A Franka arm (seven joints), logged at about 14 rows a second.
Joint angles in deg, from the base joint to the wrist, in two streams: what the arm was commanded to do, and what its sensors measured. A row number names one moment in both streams.
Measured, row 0:
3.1 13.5 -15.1 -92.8 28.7 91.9 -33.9
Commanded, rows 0 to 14:
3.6 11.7 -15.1 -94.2 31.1 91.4 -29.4
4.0 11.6 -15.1 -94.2 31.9 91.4 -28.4
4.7 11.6 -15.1 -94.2 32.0 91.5 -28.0
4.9 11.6 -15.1 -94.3 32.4 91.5 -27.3
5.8 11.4 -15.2 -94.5 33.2 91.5 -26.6
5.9 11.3 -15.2 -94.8 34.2 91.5 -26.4
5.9 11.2 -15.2 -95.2 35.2 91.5 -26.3
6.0 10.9 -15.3 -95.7 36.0 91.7 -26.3
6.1 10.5 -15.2 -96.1 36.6 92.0 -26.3
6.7 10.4 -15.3 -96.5 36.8 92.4 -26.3
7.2 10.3 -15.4 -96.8 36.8 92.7 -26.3
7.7 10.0 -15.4 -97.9 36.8 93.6 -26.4
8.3 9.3 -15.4 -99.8 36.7 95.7 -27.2
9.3 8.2 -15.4 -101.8 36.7 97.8 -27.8
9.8 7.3 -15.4 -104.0 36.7 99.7 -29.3
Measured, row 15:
8.0 11.4 -14.8 -97.8 35.8 95.7 -27.4
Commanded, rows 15 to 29:
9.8 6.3 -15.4 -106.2 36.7 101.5 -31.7
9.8 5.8 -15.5 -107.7 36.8 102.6 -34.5
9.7 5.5 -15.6 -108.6 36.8 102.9 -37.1
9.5 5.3 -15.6 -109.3 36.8 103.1 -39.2
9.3 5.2 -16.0 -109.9 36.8 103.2 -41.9
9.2 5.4 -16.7 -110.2 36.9 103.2 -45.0
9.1 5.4 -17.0 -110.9 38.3 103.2 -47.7
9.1 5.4 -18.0 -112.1 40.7 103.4 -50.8
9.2 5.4 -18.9 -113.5 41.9 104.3 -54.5
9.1 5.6 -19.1 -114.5 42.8 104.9 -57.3
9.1 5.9 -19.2 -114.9 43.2 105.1 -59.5
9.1 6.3 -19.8 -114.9 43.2 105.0 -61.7
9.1 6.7 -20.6 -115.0 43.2 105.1 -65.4
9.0 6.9 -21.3 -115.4 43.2 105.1 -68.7
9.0 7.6 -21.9 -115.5 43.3 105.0 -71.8
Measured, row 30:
8.8 7.6 -20.5 -114.3 41.7 104.4 -66.2
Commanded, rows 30 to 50:
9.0 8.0 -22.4 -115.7 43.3 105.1 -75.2
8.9 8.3 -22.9 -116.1 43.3 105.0 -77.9
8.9 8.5 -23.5 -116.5 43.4 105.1 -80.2
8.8 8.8 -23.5 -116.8 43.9 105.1 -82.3
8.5 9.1 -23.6 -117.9 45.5 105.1 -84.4
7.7 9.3 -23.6 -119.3 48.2 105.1 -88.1
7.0 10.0 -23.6 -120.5 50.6 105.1 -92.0
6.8 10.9 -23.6 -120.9 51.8 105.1 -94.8
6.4 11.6 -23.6 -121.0 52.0 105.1 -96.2
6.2 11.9 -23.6 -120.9 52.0 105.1 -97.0
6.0 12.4 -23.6 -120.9 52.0 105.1 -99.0
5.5 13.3 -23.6 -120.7 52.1 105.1 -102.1
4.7 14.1 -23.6 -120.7 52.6 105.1 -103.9
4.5 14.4 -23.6 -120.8 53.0 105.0 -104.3
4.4 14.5 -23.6 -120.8 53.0 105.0 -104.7
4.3 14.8 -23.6 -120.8 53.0 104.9 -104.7
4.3 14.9 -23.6 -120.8 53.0 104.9 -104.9
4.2 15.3 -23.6 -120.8 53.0 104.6 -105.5
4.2 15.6 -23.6 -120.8 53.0 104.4 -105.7
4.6 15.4 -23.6 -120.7 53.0 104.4 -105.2
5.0 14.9 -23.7 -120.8 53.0 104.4 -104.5
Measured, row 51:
4.4 15.5 -23.5 -120.6 51.6 104.7 -104.1
